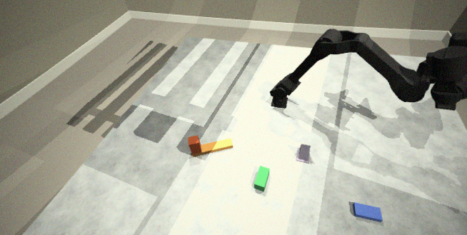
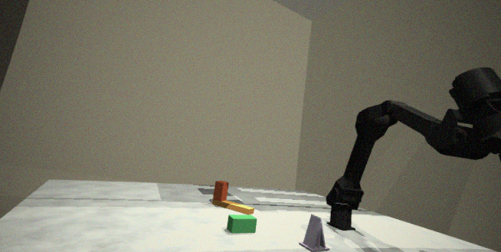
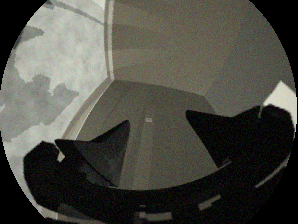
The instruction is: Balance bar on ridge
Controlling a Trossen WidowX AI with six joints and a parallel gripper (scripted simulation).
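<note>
Right now the green block is 38 cm ahead of my gripper tip, 50 cm to the right of it and 29 cm below it. Also, from my gripper tip: blue flat block: 40 cm ahead, 19 cm to the right, 30 cm below.
</note>
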